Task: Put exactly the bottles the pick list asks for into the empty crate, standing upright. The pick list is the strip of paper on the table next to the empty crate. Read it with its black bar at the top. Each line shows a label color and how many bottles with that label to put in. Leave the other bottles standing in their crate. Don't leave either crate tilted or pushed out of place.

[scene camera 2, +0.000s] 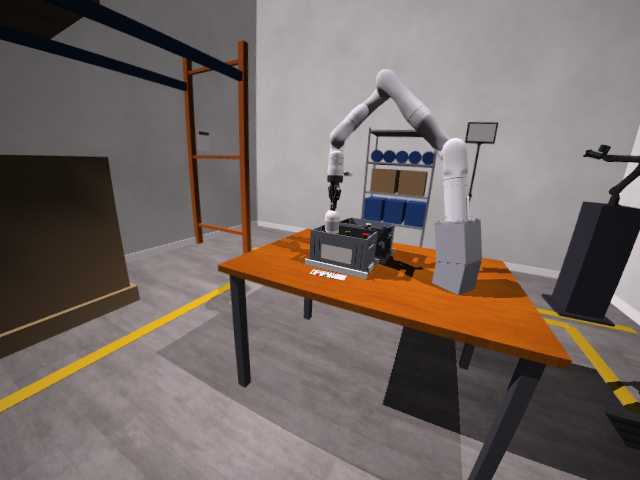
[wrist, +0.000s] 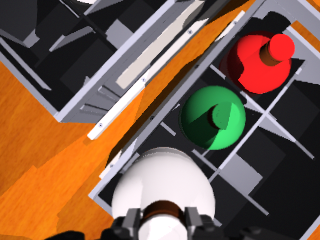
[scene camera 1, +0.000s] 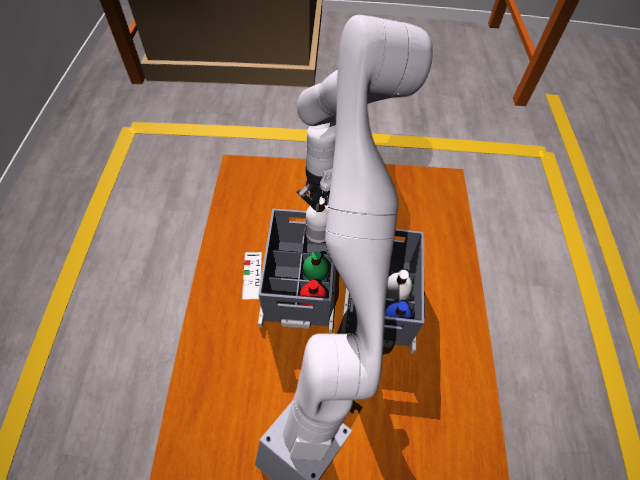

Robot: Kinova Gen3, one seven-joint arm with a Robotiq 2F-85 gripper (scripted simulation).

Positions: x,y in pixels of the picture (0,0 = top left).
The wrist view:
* gripper: 162,223
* green bottle: 198,121
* red bottle: 256,67
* crate: 269,166
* crate: 60,55
